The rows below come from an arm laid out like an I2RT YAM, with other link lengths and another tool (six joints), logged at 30 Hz.
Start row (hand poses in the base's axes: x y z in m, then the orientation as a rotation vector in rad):
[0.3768 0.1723 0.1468 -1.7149 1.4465 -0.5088]
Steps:
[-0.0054 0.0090 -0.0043 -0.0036 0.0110 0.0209]
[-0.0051 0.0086 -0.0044 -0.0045 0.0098 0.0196]
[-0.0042 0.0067 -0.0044 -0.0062 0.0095 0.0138]
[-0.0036 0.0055 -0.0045 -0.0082 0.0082 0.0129]
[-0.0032 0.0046 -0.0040 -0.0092 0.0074 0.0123]
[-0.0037 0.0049 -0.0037 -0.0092 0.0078 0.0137]
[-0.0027 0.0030 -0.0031 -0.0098 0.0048 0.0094]
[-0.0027 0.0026 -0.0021 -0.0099 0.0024 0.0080]
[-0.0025 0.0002 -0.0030 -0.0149 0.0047 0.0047]
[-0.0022 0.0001 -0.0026 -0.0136 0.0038 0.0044]
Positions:
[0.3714 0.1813 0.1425 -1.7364 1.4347 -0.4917]
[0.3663 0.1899 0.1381 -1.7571 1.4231 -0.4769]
[0.3621 0.1966 0.1337 -1.7752 1.4166 -0.4667]
[0.3585 0.2021 0.1292 -1.7937 1.4100 -0.4595]
[0.3553 0.2067 0.1252 -1.8122 1.4033 -0.4541]
[0.3516 0.2116 0.1215 -1.8317 1.3954 -0.4475]
[0.3489 0.2146 0.1184 -1.8476 1.3896 -0.4461]
[0.3462 0.2172 0.1163 -1.8616 1.3835 -0.4476]
[0.3437 0.2174 0.1133 -1.8787 1.3821 -0.4526]
[0.3415 0.2175 0.1107 -1.8941 1.3804 -0.4575]

